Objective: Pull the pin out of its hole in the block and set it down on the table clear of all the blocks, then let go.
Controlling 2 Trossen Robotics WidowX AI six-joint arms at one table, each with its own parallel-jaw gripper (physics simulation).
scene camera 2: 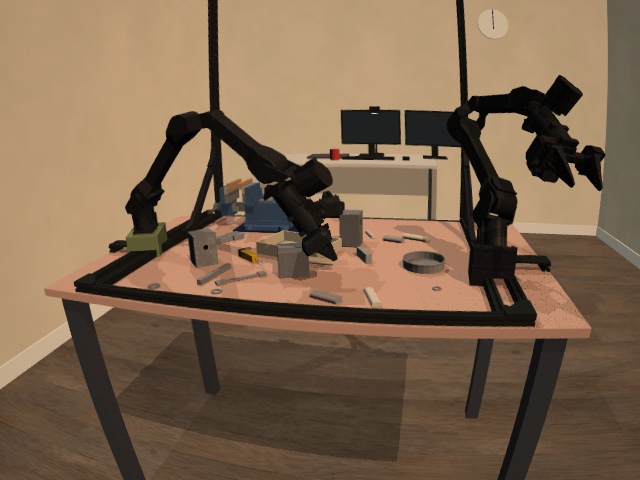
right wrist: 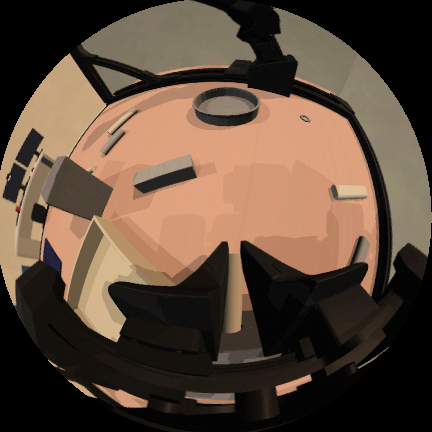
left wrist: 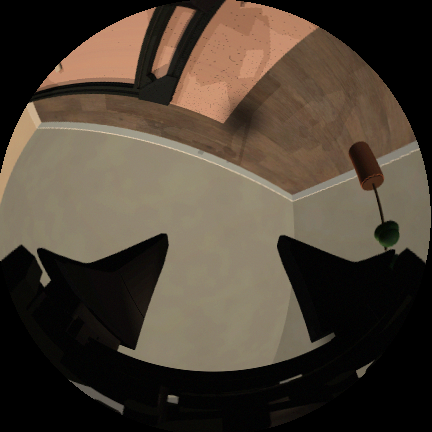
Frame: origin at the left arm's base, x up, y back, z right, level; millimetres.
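Where they show: left gripper, fingertip midpoint: (scene camera 2: 587,187) (left wrist: 224,241); right gripper, fingertip midpoint: (scene camera 2: 335,258) (right wrist: 233,246); left arm's base at its link origin: (scene camera 2: 492,249) (right wrist: 271,59); right arm's base at its link origin: (scene camera 2: 145,229).
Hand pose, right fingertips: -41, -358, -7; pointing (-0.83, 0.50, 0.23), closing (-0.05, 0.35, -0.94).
Note:
Things, the pixels of their top centre, and the offset from my right fingertips, as dx, dy, dz. "pt": a spot on its surface instead.
- pale pin at its top centre: (right wrist: 231,309) (scene camera 2: 316,255) +10, -42, -13
- beige tray at a spot on its surface: (scene camera 2: 268,246) pt -4, -194, +69
- taller grey block at its top centre: (right wrist: 50,176) (scene camera 2: 351,212) +62, -8, +203
- holed block at its top centre: (scene camera 2: 201,232) +52, -339, -20
- grey bar at its top centre: (right wrist: 159,168) (scene camera 2: 364,250) -6, +48, +91
- round dish at its top centre: (right wrist: 225,97) (scene camera 2: 424,257) -8, +199, +65
- pale peg at its top centre: (right wrist: 353,189) (scene camera 2: 372,294) -18, +110, -140
The pale pin (right wrist: 234,300) (scene camera 2: 325,262) sticks out level from the side of its grey block (right wrist: 248,333) (scene camera 2: 292,262), towards the right in the scene view. My right gripper (right wrist: 233,246) (scene camera 2: 331,257) is shut to a narrow gap and grips nothing. Its fingertips are right over the pin, which shows through the gap in the right wrist view. The fingers partly cover the pin and the block, and whether they touch the pin cannot be told. My left gripper (scene camera 2: 587,187) (left wrist: 224,241) is open and empty, high at the right of the scene view.
A beige tray (scene camera 2: 268,246) lies behind the pin's block. A taller grey block (scene camera 2: 351,228) (right wrist: 77,190) and a holed block (scene camera 2: 204,248) stand on the table. A grey bar (scene camera 2: 363,254) (right wrist: 165,174), a round dish (scene camera 2: 423,263) (right wrist: 225,119) and a pale peg (scene camera 2: 372,297) (right wrist: 350,192) lie farther right.

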